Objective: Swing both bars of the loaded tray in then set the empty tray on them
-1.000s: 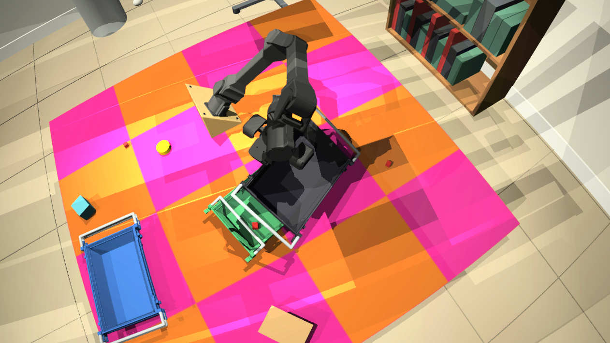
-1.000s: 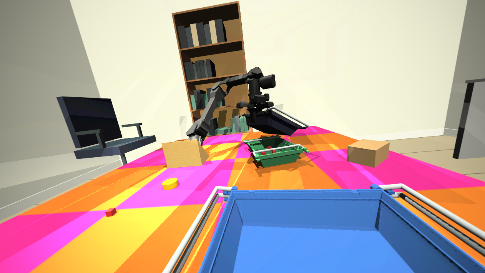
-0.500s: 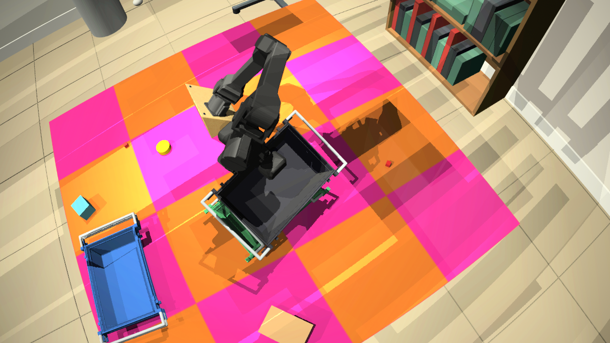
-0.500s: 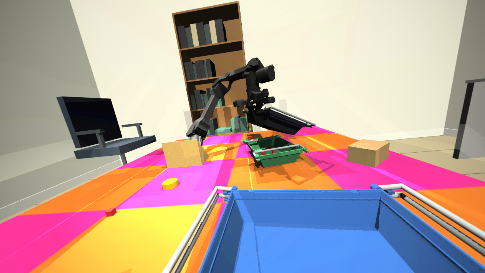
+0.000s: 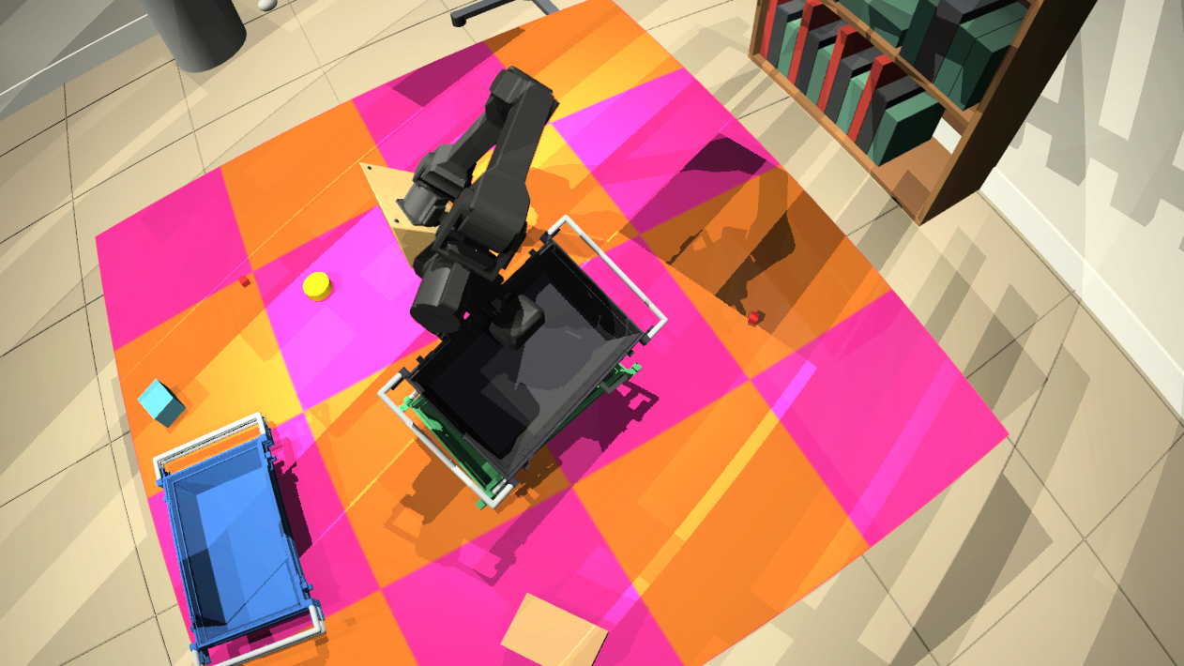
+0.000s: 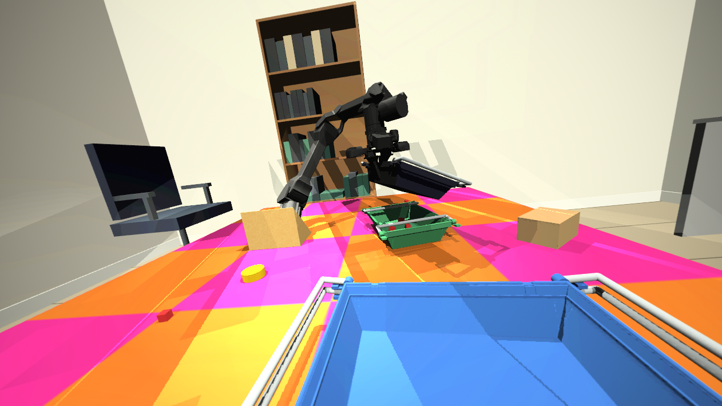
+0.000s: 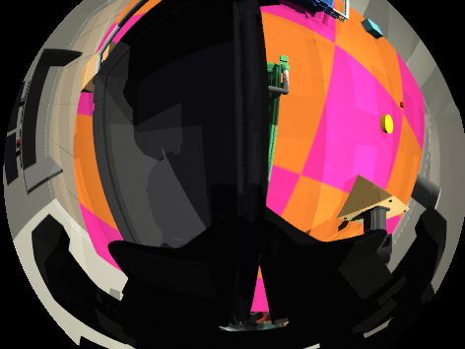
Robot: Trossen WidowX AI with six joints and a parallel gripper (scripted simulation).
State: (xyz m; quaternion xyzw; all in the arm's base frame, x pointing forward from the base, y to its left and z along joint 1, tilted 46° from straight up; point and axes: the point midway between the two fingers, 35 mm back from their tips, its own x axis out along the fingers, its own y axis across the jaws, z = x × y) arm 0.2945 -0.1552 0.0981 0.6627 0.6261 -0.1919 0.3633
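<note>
The black tray lies 80 mm ahead of my gripper tip and 20 mm to the left of it. Also, from my gripper tip: cyan cube 530 mm to the right, 330 mm behind, 160 mm below; then yellow disc 350 mm behind, 170 mm to the right, 170 mm below; then cardboard box 380 mm ahead, 180 mm to the right, 150 mm below.
</note>
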